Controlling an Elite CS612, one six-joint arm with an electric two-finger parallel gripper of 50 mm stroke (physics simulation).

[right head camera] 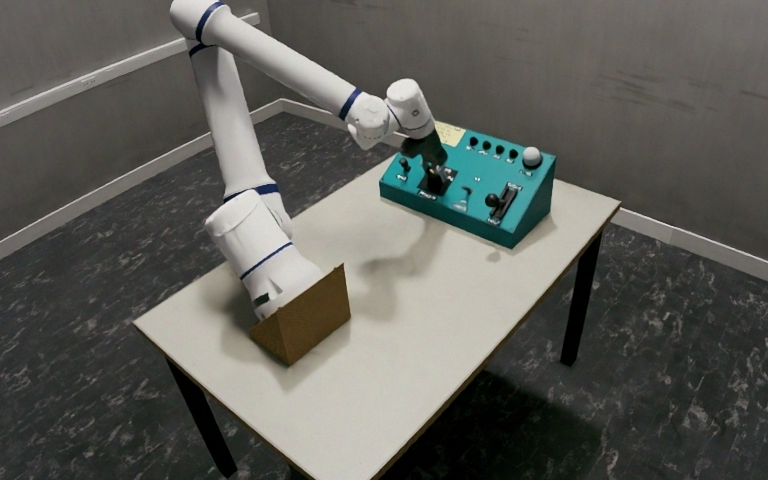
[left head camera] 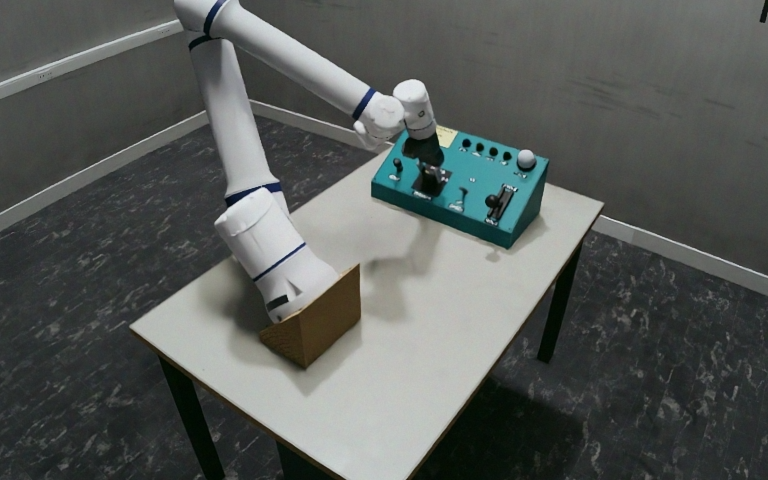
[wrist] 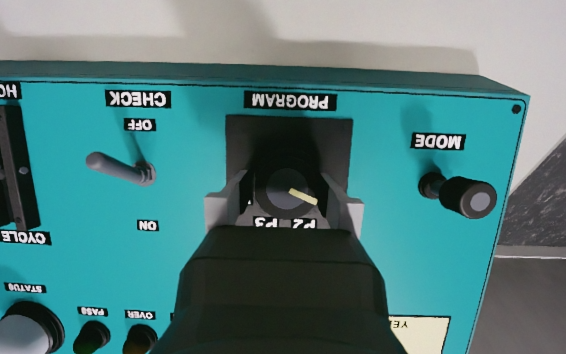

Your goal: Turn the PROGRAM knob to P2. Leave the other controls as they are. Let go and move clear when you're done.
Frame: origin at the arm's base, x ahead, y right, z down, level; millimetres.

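Seen in the pictures: gripper, between the fingertips: [right head camera: 437,177] [left head camera: 432,177] [wrist: 283,184]; arm's base, origin of its link: [right head camera: 292,298] [left head camera: 306,299].
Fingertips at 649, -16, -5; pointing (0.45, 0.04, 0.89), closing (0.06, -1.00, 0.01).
Note:
Offsets run from my fingertips to a thing's top centre, as dx, dy, dz. "pt": to the spot under its first point.
The PROGRAM knob @(-12, -3, -25) [wrist: 278,189] is a round black knob with a grey cap and a pale pointer line, on a black square plate @(pt -19, -34, +22) [left head camera: 419,183] [wrist: 240,135] of the teal panel @(pt +74, +132, -33) [left head camera: 481,170] [right head camera: 488,170] [wrist: 95,270]. In the wrist view the pointer slants right and slightly down, to the right of the P2 label @(pt +35, -17, -9) [wrist: 304,223]. The P3 label @(pt +34, +15, -10) [wrist: 266,222] shows beside P2. The P1 label is hidden by the right finger. My gripper [left head camera: 432,174] [right head camera: 438,174] [wrist: 283,184] is open, with one finger on each side of the knob and nothing held.
The MODE knob @(-8, -123, -34) [wrist: 467,197] stands right of the gripper in the wrist view. The CHECK toggle @(-21, +116, -25) [wrist: 120,169] and the CYCLE slider @(-50, +235, -57) [left head camera: 499,202] [right head camera: 502,202] are on the other side. Small lamps and a white dome @(pt +100, +263, -101) [left head camera: 526,159] [right head camera: 531,156] line the panel's upper part.

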